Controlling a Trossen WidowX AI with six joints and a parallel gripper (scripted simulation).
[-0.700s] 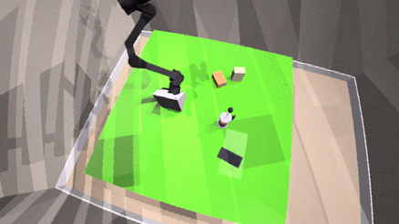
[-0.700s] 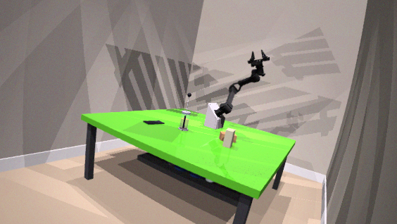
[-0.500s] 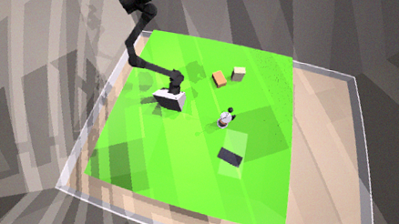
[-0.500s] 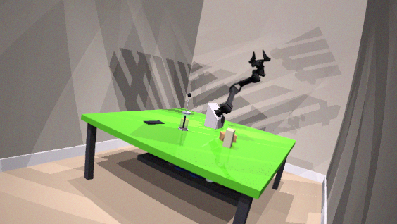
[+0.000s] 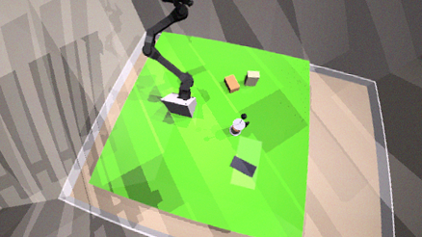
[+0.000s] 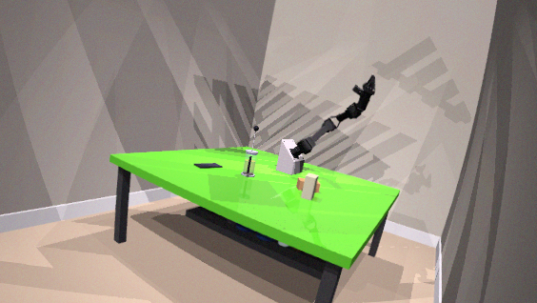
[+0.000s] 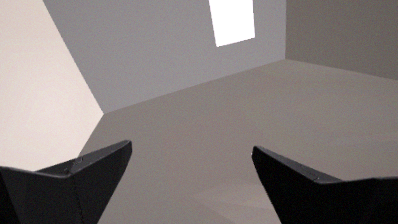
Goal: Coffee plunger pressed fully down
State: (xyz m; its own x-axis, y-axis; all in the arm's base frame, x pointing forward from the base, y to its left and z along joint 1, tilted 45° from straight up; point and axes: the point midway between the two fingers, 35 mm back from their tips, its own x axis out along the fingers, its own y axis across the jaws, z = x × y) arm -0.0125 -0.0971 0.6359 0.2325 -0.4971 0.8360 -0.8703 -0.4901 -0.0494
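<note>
Now: the coffee press 55 cm below my gripper tip, 43 cm ahead of it and 42 cm to the right of it. Round my gripper tip: dark flat slab (67 cm below, 63 cm to the right, 53 cm ahead); then orange block (65 cm below, 30 cm ahead, 12 cm to the right).
</note>
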